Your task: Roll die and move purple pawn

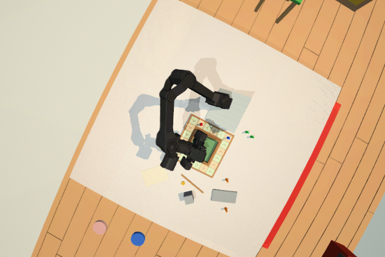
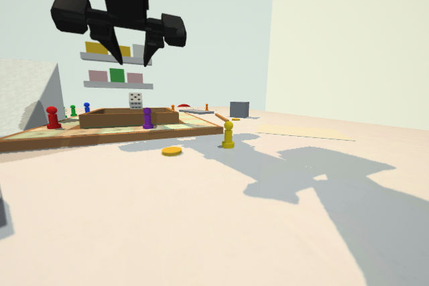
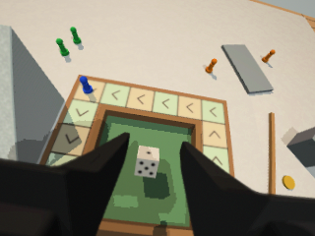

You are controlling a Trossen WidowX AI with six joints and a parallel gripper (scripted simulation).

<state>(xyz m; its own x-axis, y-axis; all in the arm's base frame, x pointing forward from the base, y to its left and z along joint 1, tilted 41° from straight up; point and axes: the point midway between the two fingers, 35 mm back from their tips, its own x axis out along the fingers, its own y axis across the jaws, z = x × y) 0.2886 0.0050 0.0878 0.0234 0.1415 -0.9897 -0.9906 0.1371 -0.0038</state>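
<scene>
My gripper tip is now 50 mm above the white die and 10 mm to the left of it. Also, from my gripper tip: green tray 120 mm below; then red pawn 120 mm behind, 100 mm below, 50 mm to the right; then purple pawn 120 mm to the right, 100 mm below, 10 mm ahead.
</scene>
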